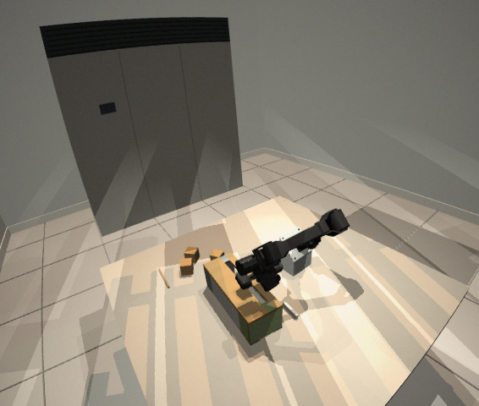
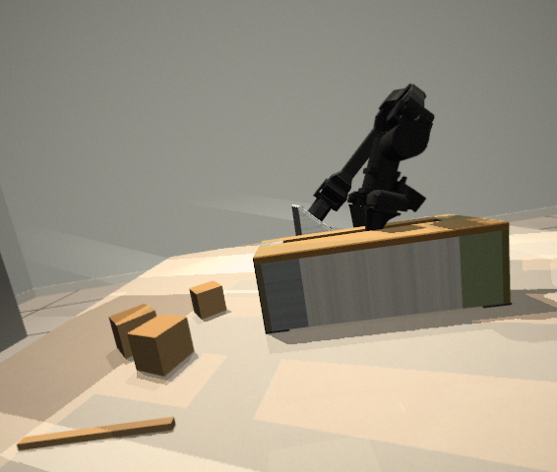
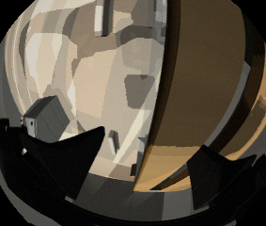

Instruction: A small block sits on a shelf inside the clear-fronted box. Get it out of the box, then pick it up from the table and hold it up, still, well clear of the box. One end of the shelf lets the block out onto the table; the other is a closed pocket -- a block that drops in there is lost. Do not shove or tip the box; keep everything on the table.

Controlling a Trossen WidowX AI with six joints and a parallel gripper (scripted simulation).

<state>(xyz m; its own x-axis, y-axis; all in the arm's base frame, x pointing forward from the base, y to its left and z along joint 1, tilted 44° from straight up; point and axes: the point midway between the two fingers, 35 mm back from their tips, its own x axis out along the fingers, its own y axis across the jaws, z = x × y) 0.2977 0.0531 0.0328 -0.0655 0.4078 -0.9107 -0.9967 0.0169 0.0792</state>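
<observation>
The long box lies 4 cm below my gripper tip, 3 cm ahead of it and 2 cm to the right of it. The rest, counted from my gripper tip: thin wooden stick (39 cm to the right, 28 cm ahead, 10 cm below).
</observation>
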